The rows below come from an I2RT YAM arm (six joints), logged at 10 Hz.
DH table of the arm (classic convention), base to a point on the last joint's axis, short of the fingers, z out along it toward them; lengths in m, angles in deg. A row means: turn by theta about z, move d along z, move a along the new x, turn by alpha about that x. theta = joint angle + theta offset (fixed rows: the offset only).
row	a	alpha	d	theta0
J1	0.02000	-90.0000	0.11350	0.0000
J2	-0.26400	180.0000	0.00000	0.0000
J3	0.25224	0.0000	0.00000	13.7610
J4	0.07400	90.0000	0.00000	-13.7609
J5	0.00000	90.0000	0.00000	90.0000
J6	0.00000	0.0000	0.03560	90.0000
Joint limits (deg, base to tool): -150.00..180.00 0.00..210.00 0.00..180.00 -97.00..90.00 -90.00..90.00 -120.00..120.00
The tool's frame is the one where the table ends.
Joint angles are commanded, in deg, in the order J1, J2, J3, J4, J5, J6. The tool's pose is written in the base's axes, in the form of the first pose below.
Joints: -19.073, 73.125, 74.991, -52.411, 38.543, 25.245
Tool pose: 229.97 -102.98 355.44 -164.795 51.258 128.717
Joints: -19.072, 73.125, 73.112, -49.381, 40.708, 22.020
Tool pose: 232.57 -104.97 349.41 -159.514 52.095 133.372
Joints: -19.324, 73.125, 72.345, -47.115, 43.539, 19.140
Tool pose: 233.54 -107.88 348.74 -153.943 53.225 137.284
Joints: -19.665, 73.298, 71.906, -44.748, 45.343, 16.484
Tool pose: 235.49 -111.05 349.00 -149.779 54.091 140.455
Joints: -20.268, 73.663, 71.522, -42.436, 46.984, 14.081
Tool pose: 237.53 -115.46 348.66 -145.877 54.662 143.056
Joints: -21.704, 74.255, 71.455, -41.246, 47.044, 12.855
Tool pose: 238.09 -122.81 347.24 -144.642 54.486 143.167
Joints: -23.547, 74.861, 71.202, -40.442, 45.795, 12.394
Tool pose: 237.64 -131.40 343.81 -145.529 53.945 141.723
